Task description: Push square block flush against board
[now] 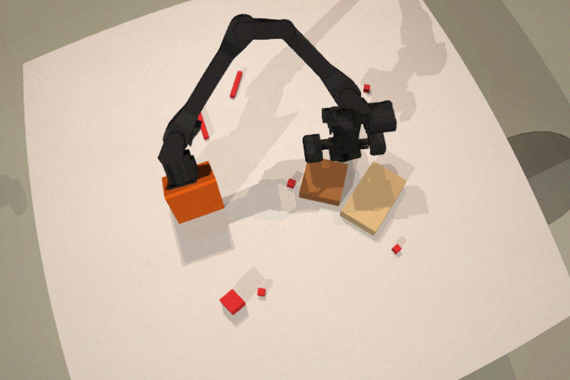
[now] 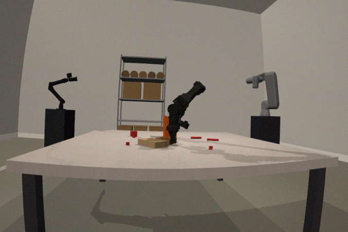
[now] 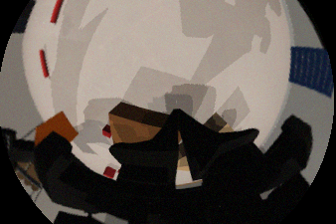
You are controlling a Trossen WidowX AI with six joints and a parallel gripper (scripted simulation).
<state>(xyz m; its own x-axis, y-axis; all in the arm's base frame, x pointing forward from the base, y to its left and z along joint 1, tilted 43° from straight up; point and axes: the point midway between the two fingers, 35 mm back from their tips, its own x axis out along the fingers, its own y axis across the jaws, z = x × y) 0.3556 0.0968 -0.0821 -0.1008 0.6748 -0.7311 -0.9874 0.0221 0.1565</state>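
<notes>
The square brown block lies 60 mm behind my gripper tip and 40 mm to the right of it. Round my gripper tip: red square: 330 mm behind, 280 mm to the right, 10 mm above; then pale tan board: 110 mm to the right, 50 mm ahead.
</notes>
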